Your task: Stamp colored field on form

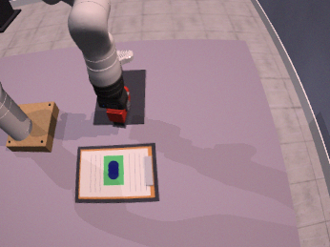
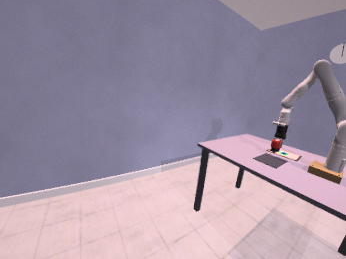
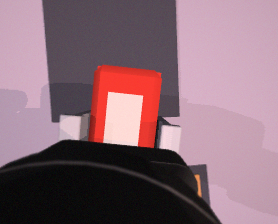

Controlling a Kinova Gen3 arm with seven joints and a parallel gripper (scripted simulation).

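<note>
My hand is 40 mm past the mat, 110 mm to the right of it and 110 mm above it. From my hand the other things lie so: stamp: 20 mm below; clipboard: 20 mm ahead, 160 mm to the right, 110 mm below.
</note>
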